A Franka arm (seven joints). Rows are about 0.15 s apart.
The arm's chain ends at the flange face. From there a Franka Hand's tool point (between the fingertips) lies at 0.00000 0.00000 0.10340 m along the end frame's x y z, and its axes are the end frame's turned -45 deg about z.
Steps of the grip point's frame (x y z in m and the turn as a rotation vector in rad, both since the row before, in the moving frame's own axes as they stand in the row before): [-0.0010, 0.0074, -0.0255, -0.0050, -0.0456, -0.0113]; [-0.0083, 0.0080, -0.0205, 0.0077, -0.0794, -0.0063]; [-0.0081, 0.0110, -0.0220, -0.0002, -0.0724, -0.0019]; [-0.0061, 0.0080, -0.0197, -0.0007, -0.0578, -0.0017]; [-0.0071, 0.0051, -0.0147, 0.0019, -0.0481, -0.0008]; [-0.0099, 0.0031, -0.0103, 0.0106, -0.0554, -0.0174]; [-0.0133, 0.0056, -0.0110, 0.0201, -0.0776, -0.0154]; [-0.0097, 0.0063, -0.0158, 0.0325, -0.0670, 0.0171]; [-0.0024, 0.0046, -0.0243, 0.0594, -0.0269, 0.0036]
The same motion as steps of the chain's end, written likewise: [0.0075, 0.0022, -0.0254, -0.0358, -0.0287, -0.0113]; [0.0061, 0.0063, -0.0202, -0.0507, -0.0616, -0.0063]; [0.0073, 0.0082, -0.0217, -0.0513, -0.0511, -0.0019]; [0.0055, 0.0057, -0.0195, -0.0414, -0.0404, -0.0017]; [0.0022, 0.0052, -0.0146, -0.0327, -0.0354, -0.0008]; [0.0000, 0.0059, -0.0101, -0.0317, -0.0467, -0.0174]; [0.0017, 0.0091, -0.0107, -0.0407, -0.0691, -0.0154]; [0.0049, 0.0089, -0.0155, -0.0244, -0.0704, 0.0171]; [0.0079, 0.0073, -0.0241, 0.0230, -0.0610, 0.0036]
